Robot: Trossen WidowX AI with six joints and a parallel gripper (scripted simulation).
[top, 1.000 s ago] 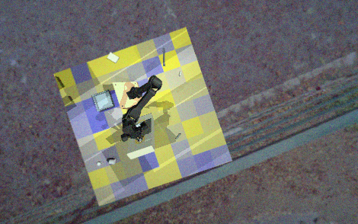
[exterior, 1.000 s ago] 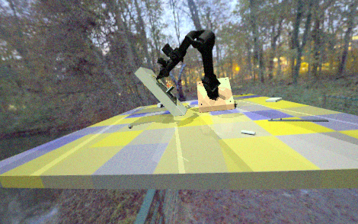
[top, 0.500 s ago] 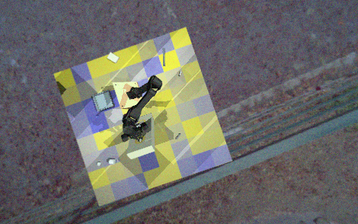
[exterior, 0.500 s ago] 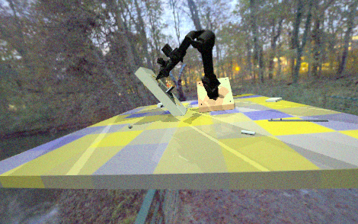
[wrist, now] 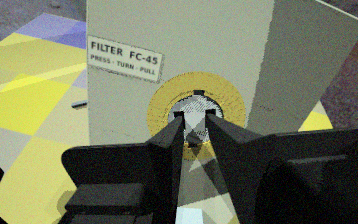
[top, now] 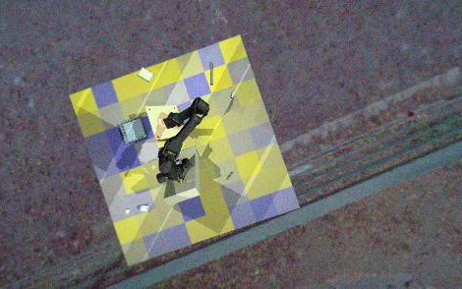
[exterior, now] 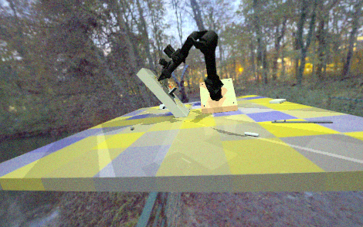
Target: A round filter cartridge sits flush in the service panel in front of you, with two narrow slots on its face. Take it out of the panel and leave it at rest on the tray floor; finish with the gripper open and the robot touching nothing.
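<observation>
Now: gripper tip 1 cm short of the round filter cartridge and 1 cm above it. Also, from my gripper tip: white cylinder (40 cm to the right, 23 cm below, 9 cm ahead); then cream service panel (8 cm below, 3 cm behind); then grey-rimmed tray (45 cm behind, 25 cm to the right, 24 cm below).
</observation>
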